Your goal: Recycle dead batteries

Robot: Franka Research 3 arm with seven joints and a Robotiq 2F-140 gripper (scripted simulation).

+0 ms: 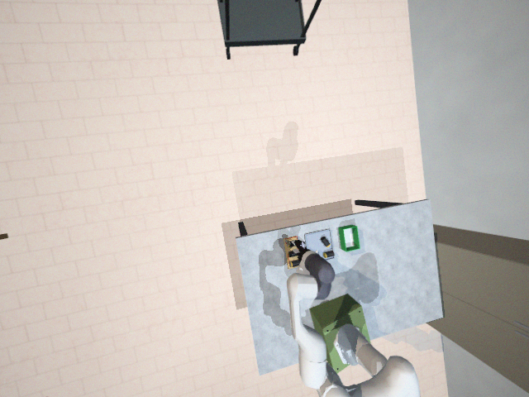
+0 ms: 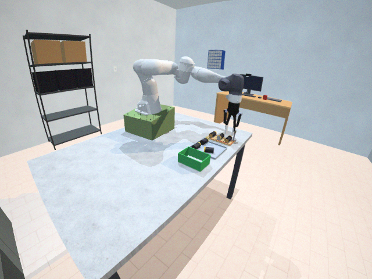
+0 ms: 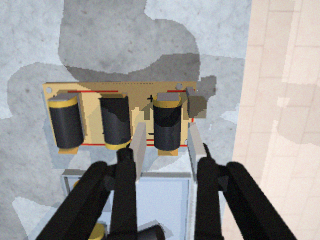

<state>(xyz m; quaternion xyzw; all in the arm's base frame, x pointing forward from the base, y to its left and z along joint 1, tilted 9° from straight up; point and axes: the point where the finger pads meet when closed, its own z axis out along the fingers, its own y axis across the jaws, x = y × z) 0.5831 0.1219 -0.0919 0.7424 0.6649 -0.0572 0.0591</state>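
The post is 60 mm below my hand, 30 mm to the left of it and 30 mm ahead of it. Round my hand: grey tray (180 mm to the right, 90 mm below, 80 mm behind); then green recycling box (380 mm to the right, 90 mm behind, 80 mm below).
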